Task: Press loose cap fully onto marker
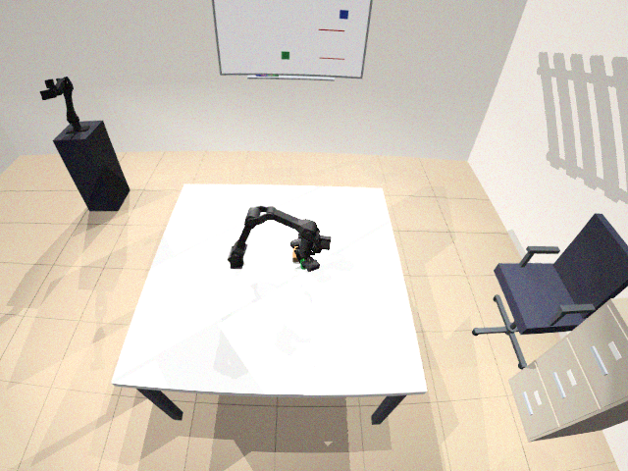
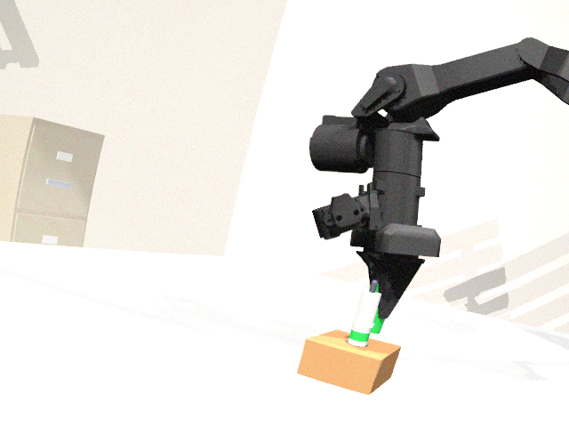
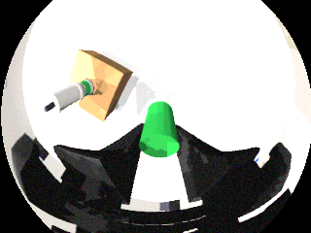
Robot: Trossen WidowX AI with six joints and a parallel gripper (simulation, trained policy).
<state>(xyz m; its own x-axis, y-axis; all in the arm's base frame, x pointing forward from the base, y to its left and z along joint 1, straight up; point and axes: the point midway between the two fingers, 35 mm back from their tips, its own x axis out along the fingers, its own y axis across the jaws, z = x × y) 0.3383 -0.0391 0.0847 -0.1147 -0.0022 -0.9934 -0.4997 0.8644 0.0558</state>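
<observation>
Right now my gripper tip is 10 mm past the white marker, 100 mm to the right of it and 20 mm below it. Also, from my gripper tip: green cap 10 mm ahead, 10 mm above; orange holder block 10 mm behind, 100 mm to the left, 30 mm below.
</observation>
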